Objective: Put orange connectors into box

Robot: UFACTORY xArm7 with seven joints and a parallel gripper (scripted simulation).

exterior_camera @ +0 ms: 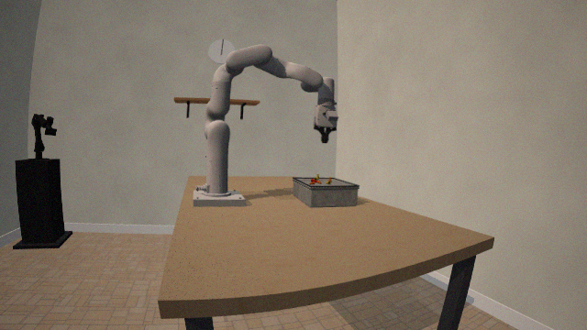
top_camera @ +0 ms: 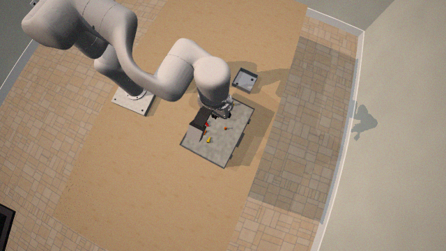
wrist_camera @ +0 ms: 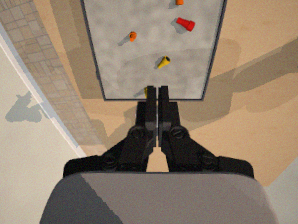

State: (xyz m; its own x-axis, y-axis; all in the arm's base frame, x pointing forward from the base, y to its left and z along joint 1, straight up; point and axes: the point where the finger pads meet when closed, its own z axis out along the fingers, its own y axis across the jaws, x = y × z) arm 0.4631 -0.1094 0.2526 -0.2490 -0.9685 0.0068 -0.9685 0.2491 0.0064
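Right now my hand is 1 cm short of the tool case and 22 cm above it. From my hand the other things lie so: junction box floor 8 cm ahead, 28 cm to the left, 28 cm below; red connector 5 cm behind, 19 cm below.
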